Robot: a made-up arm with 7 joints. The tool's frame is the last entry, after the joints.
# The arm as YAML. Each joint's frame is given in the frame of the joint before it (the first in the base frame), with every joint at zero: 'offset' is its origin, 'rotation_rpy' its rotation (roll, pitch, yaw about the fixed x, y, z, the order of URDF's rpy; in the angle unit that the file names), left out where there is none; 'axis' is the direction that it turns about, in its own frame. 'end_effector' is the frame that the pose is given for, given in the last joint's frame.
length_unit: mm
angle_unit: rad
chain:
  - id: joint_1
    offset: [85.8, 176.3, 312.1]
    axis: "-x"
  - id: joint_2
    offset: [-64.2, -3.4, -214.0]
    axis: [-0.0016, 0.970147, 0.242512]
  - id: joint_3
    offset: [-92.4, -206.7, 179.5]
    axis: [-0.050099, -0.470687, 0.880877]
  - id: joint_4
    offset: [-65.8, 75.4, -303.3]
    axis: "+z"
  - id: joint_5
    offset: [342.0, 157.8, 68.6]
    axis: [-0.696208, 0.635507, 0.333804]
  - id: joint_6
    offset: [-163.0, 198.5, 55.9]
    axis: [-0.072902, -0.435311, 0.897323]
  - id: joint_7
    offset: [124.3, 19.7, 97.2]
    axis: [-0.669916, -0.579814, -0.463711]
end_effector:
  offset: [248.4, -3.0, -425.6]
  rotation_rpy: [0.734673, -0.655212, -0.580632]
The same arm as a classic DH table. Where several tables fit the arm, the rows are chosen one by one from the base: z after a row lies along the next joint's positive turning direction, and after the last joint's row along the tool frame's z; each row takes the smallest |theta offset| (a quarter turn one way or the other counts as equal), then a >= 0, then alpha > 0; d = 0 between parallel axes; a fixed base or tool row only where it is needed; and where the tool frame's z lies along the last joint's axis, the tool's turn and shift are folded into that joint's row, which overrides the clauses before.
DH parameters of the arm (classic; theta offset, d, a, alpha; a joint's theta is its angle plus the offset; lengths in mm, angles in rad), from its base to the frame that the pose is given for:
base (fixed): 1.5708 312.1 176.3 -1.5708
joint_1: 1.3258 -21.5 206.8 1.5692
joint_2: 1.5187 -154.8 80.9 -1.8162
joint_3: -0.1077 92.2 73.4 0.4931
joint_4: 0.9370 -56.4 -347.1 1.2305
joint_5: -0.3808 106.4 -22.1 -1.4971
joint_6: -1.5219 10.6 -53.4 -1.6859
joint_7: 0.5667 118.4 -30.7 1.1506
tool (fixed): -2.5951 -537.5 0.0 0.0000

